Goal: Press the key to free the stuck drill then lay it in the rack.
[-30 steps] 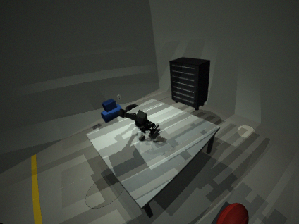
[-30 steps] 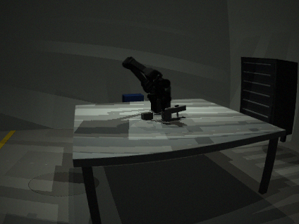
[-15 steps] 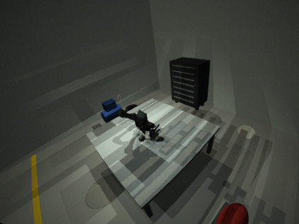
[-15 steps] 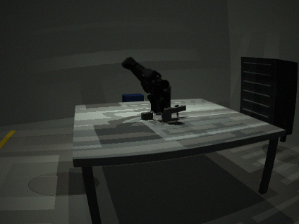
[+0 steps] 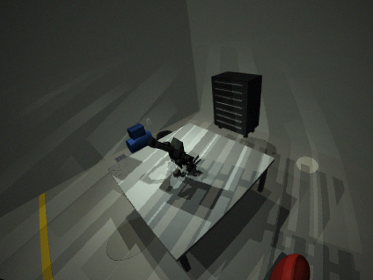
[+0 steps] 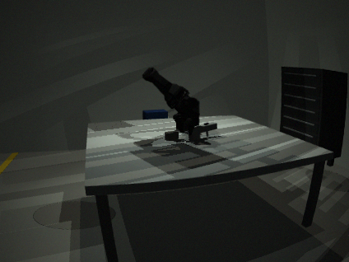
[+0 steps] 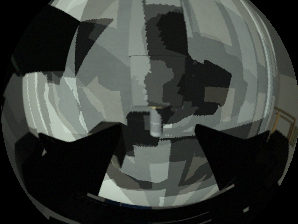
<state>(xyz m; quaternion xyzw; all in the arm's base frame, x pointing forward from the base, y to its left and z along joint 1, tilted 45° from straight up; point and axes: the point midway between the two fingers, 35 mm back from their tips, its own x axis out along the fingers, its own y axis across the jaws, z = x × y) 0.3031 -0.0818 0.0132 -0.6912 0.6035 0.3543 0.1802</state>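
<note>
My gripper tip is now 2 cm past the drill, 6 cm to the right of it and 1 cm below it. Round my gripper tip: small dark block: 6 cm behind, 7 cm to the right, 2 cm below.
</note>
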